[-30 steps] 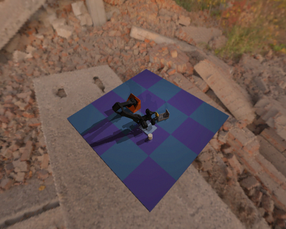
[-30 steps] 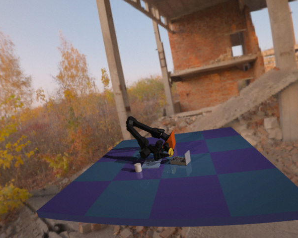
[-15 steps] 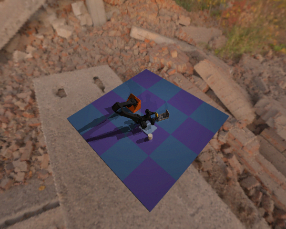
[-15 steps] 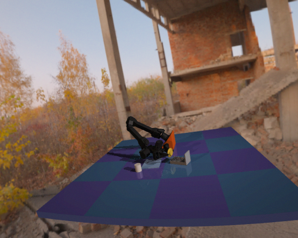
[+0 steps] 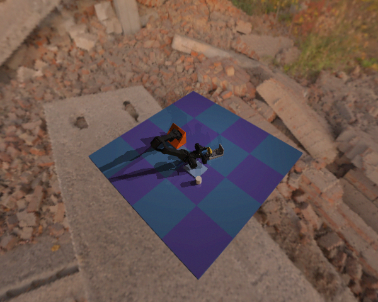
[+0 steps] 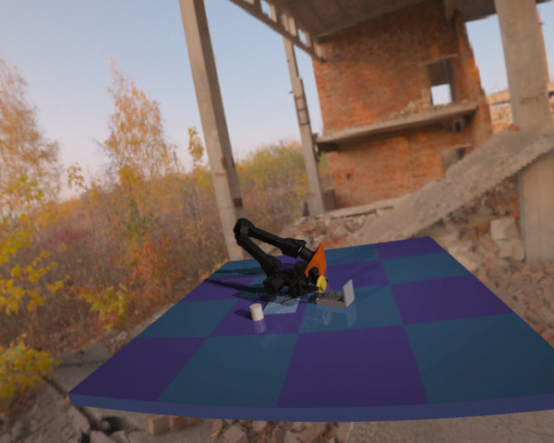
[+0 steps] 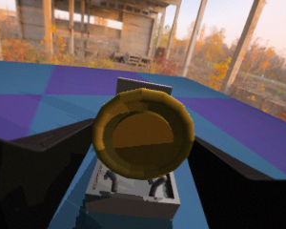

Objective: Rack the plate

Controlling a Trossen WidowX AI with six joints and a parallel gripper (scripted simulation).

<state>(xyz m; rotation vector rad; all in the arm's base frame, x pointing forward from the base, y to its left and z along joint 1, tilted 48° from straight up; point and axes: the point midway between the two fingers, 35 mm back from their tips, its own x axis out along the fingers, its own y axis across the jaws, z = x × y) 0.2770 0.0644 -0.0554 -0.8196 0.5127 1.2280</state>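
Right now my gripper tip is 4 cm to the right of the grey dish rack, 4 cm above it and 1 cm short of it. From my gripper tip the other things lie so: white cylinder (23 cm to the right, 14 cm ahead, 4 cm below); pale blue mat (17 cm to the right, 6 cm below, 3 cm ahead); yellow plate (1 cm to the right).
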